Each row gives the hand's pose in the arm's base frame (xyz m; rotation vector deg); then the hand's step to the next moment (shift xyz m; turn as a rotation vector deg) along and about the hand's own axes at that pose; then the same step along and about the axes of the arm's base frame.
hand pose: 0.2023 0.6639 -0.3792 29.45 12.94 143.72
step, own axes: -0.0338 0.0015 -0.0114 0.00 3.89 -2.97
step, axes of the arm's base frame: 0.0206 -0.0207 -0.0205 -3.13 -3.37 -1.67
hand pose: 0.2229 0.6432 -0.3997 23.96 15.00 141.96
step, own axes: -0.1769 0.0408 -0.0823 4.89 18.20 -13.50
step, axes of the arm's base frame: 0.0846 -0.1455 -0.1068 -18.27 -12.79 -6.32
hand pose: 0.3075 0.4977 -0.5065 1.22 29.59 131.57
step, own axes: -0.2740 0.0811 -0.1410 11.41 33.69 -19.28
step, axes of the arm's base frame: 0.1134 -0.2915 -0.0608 -34.52 -19.98 -6.78
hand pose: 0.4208 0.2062 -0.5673 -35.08 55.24 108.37
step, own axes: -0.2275 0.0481 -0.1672 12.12 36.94 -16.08
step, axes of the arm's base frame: 0.0701 -0.2634 0.0879 -37.80 -17.97 -4.25
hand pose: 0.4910 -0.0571 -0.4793 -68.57 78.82 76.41
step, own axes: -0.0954 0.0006 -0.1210 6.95 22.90 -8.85
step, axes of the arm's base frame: 0.0212 -0.1138 0.1017 -23.38 -9.98 -2.15
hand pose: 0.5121 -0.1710 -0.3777 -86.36 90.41 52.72
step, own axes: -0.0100 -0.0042 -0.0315 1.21 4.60 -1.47
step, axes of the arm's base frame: 0.0031 -0.0236 0.0233 -4.68 -1.65 -0.41
